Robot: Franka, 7 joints.
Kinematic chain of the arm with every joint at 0, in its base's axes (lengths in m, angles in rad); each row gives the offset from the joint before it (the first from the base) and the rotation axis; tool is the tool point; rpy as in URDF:
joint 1: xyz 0 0 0.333 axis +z
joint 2: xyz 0 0 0 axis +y
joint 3: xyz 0 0 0.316 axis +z
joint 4: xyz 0.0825 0 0 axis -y
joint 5: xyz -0.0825 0 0.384 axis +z
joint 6: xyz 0 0 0 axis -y
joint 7: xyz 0.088 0 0 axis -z
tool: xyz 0 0 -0.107 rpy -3.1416 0 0
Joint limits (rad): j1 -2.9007..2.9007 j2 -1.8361..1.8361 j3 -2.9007..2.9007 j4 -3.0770..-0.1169 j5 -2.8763..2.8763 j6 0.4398..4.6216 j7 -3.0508..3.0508
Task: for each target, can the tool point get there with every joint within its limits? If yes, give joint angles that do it. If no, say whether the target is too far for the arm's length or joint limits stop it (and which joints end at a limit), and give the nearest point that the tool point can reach.
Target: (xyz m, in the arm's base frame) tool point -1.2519 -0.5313 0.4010
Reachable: no: too far | nearest point -0.7887 -0.3347 0.3758 | short by 0.504 m
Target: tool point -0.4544 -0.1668 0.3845
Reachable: yes | joints 2.1139 0.4067 1.6732 -2.1868 1.9924 3.5490 0.6166
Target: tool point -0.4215 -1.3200 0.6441
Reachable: no: too far | nearest point -0.2546 -0.7974 0.5209 | short by 0.562 m
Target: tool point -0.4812 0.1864 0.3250
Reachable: yes | joints 1.2265 1.3042 1.5195 -2.3782 -0.6702 2.6325 2.2508
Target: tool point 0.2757 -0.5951 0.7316
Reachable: yes | joints -0.2426 1.0911 -1.7417 -1.2414 1.6787 3.0272 0.8056
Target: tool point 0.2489 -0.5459 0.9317
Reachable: yes | joints -1.5566 0.5356 1.1148 -0.6712 0.6881 2.9724 0.1431
